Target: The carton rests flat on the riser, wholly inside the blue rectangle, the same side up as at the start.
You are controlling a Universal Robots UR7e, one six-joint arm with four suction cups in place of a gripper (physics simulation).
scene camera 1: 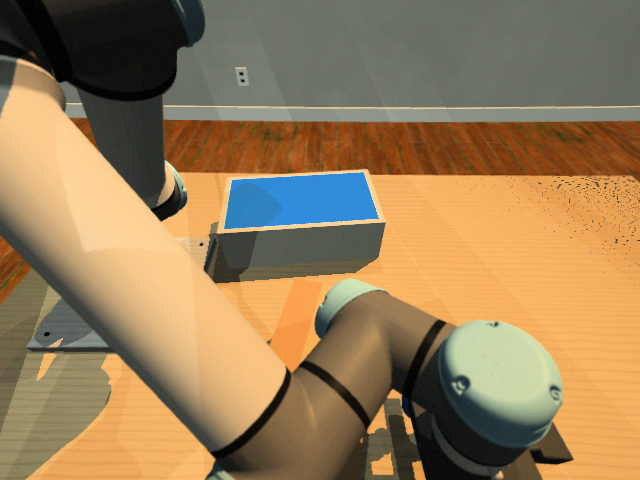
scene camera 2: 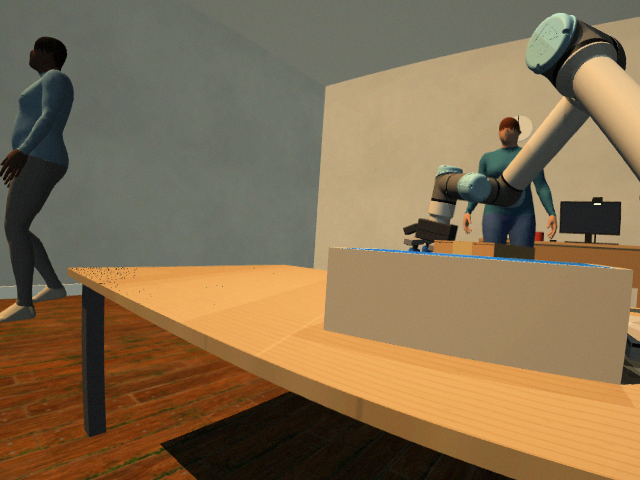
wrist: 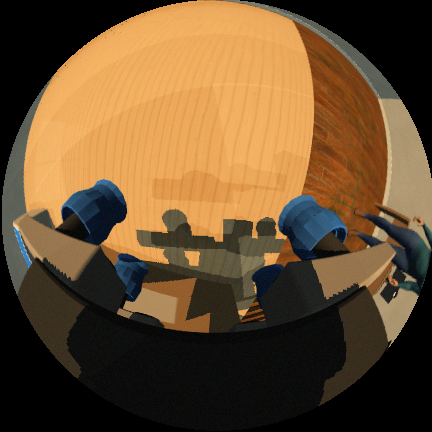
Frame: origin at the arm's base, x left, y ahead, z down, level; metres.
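Seen in the pictures: hand, tool point: [wrist: 199, 249].
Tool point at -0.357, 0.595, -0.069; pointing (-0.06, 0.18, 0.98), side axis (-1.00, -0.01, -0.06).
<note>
A point is followed by its place in that frame, as x, y, z.
The grey riser [scene camera 1: 302, 250] {0.057, 0.404, -0.029} [scene camera 2: 465, 310] {0.257, 0.391, -0.039} stands on the wooden table [scene camera 1: 490, 258] {0.042, 0.858, 0.018} [scene camera 2: 207, 299] {0.257, 0.854, 0.019} [wrist: 181, 100] {-0.320, 0.749, 0.019}, and the blue rectangle [scene camera 1: 302, 198] {0.155, 0.410, -0.102} on top of it is bare. The brown carton [scene camera 1: 295, 320] {-0.175, 0.391, -0.129} [scene camera 2: 483, 250] {-0.100, 0.413, -0.112} lies flat on the table in front of the riser, mostly hidden by my arm in scene camera 1. My suction gripper [scene camera 2: 421, 242] [wrist: 201, 245] {-0.357, 0.595, -0.069} hangs low over the carton's end, and its cups hold nothing. In the wrist view a strip of the carton [wrist: 155, 300] {-0.294, 0.483, -0.049} shows between the near cups. I cannot tell if the cups touch it.
My arm's elbow and wrist [scene camera 1: 490, 382] {-0.351, 0.530, -0.353} fill the front of scene camera 1. The arm's base plate [scene camera 1: 62, 330] {-0.090, -0.067, 0.002} is left of the riser. One person [scene camera 2: 38, 170] walks at the left. Another [scene camera 2: 511, 190] stands behind a desk with a monitor [scene camera 2: 589, 216].
</note>
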